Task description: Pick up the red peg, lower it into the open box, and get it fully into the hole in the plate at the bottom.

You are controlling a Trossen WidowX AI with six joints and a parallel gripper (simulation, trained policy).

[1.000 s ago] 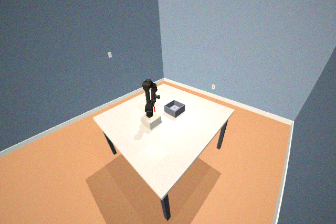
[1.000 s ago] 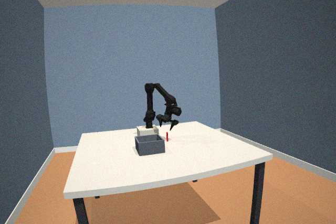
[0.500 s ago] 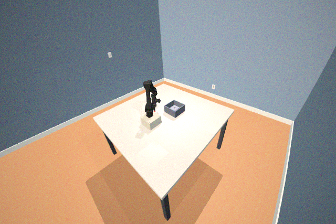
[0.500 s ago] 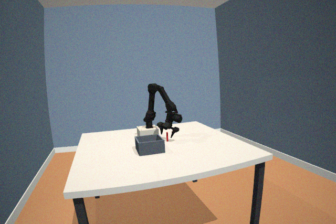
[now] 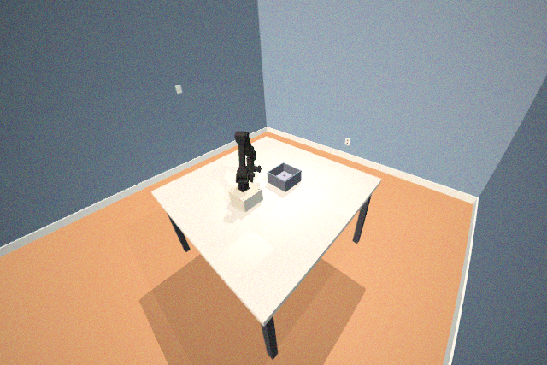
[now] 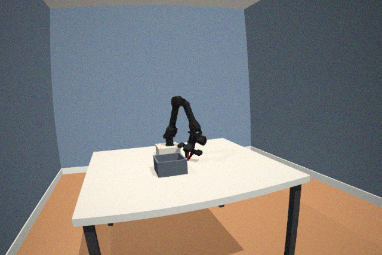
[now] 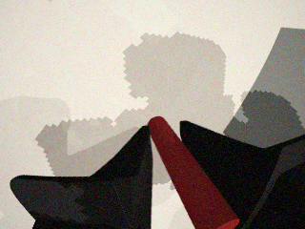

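Now: the grey box 200 mm ahead of my gripper tip, 160 mm to the right of it and 20 mm above it. Also, from my gripper tip: red peg 10 mm to the left, 30 mm above.
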